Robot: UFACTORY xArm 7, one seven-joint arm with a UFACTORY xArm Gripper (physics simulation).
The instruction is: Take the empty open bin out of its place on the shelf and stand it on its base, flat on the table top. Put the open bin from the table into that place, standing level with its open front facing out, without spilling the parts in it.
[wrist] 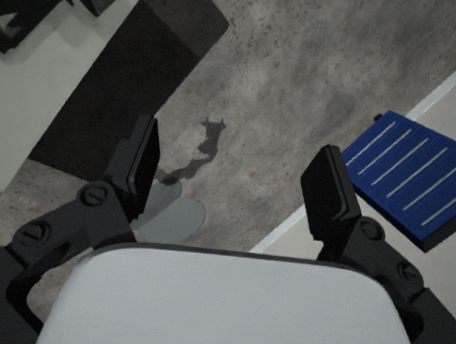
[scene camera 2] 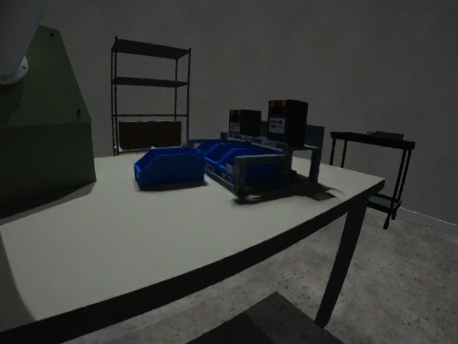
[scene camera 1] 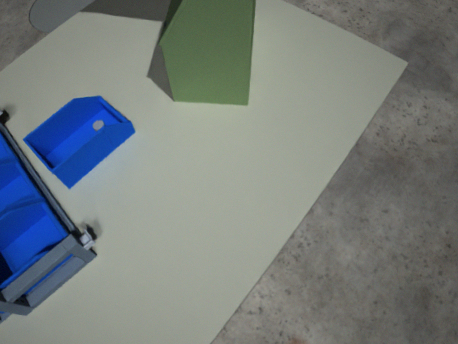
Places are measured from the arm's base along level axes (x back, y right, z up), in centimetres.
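Pixels of known places: gripper, between the fingertips: [wrist: 237,149].
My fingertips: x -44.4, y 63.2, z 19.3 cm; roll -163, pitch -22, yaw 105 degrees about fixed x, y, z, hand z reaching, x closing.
Behind a point stands the place of what it marks.
A blue open bin [scene camera 1: 90,157] @(x -37.4, y 13.2, z -25.8 cm) [scene camera 2: 172,169] @(x -31.3, y 21.3, z -25.3 cm) stands on the table top [scene camera 1: 200,210] @(x -40.3, y -9.2, z -29.1 cm) [scene camera 2: 125,240] @(x -9.3, y 35.0, z -29.1 cm) beside the grey shelf [scene camera 1: 42,270] @(x -59.0, y 8.7, z -20.6 cm) [scene camera 2: 260,159] @(x -39.2, y 40.9, z -21.2 cm); a small round light patch shows inside it. Blue bins [scene camera 1: 32,225] [scene camera 2: 219,149] sit side by side in the shelf's low row behind its front rod. The insides of the shelf bins are partly hidden, so I cannot tell which is empty. My gripper [wrist: 237,149] @(x -44.4, y 63.2, z 19.3 cm) is open and empty in the wrist view, with floor visible between its fingers. It does not show in the scene views.
A green block [scene camera 1: 210,55] @(x -17.2, y -4.5, z -15.3 cm) [scene camera 2: 45,155] @(x -7.0, y 6.3, z -20.1 cm) stands on the table. Two black boxes [scene camera 2: 245,122] @(x -61.7, y 24.6, z -13.8 cm) [scene camera 2: 287,122] @(x -49.5, y 43.3, z -12.7 cm) stand on the shelf's upper level. A tall rack [scene camera 2: 150,48] and a dark cart [scene camera 2: 370,141] stand behind. A blue ribbed object [wrist: 410,180] is right of my fingers.
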